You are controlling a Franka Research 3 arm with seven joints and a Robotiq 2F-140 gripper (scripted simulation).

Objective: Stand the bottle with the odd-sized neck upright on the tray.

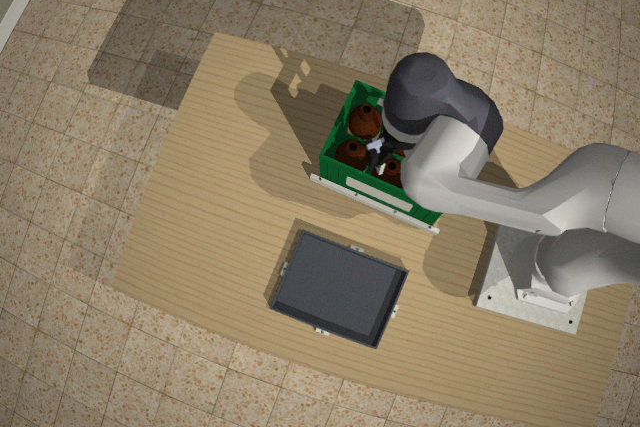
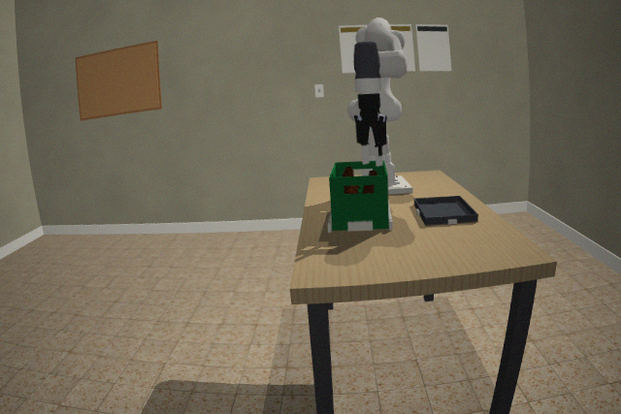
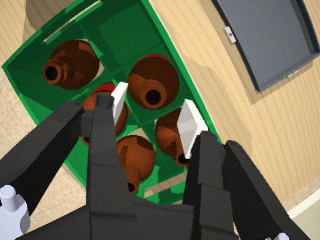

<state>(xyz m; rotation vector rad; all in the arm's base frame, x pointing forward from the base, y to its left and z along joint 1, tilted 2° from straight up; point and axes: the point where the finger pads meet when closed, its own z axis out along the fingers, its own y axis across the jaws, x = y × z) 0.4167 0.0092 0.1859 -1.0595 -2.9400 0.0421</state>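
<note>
Right now my hand is 130 mm above the glass bottle. The rest, counted from my hand: green crate 130 mm below, 50 mm to the right, 10 mm ahead; dark grey tray 260 mm to the left, 200 mm below, 30 mm behind.
</note>
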